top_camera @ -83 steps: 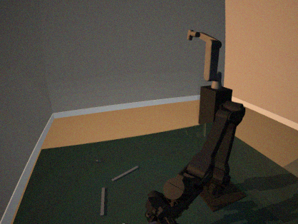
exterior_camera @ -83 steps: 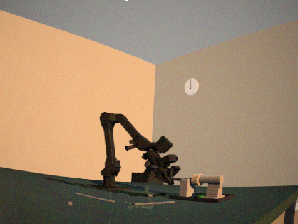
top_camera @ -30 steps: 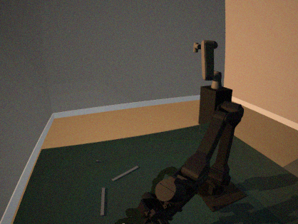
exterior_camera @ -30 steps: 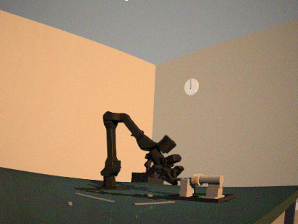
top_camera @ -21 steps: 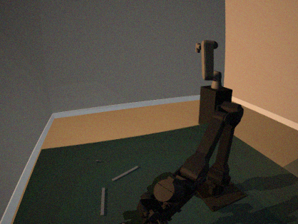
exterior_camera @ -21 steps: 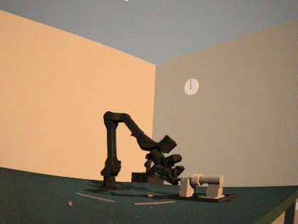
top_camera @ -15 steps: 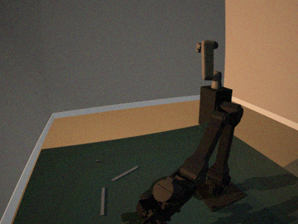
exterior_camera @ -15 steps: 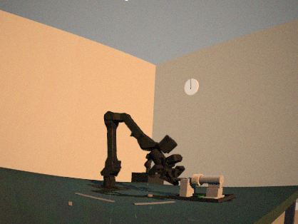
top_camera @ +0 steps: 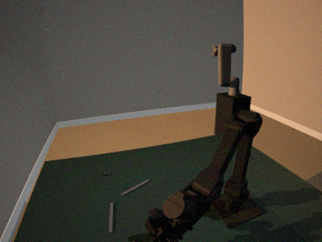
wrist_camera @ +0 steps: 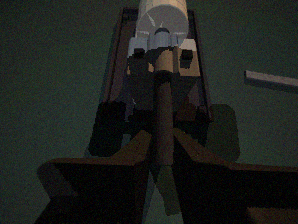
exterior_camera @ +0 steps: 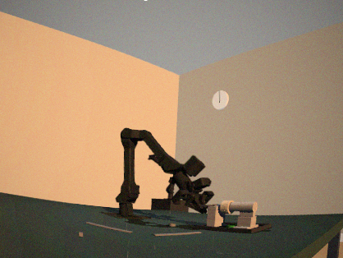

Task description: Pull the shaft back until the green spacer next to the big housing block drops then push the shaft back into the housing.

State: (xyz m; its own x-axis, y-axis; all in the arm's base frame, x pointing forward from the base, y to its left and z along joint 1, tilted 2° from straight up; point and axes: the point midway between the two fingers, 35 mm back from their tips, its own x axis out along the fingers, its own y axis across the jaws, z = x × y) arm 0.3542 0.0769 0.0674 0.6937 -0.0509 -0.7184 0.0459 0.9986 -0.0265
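Now: the shaft 60 mm ahead of my gripper tip and 30 mm above it. Also, from my gripper tip: tan spacer 110 mm ahead, 30 mm above; green spacer 130 mm ahead, 10 mm to the right, 40 mm below.
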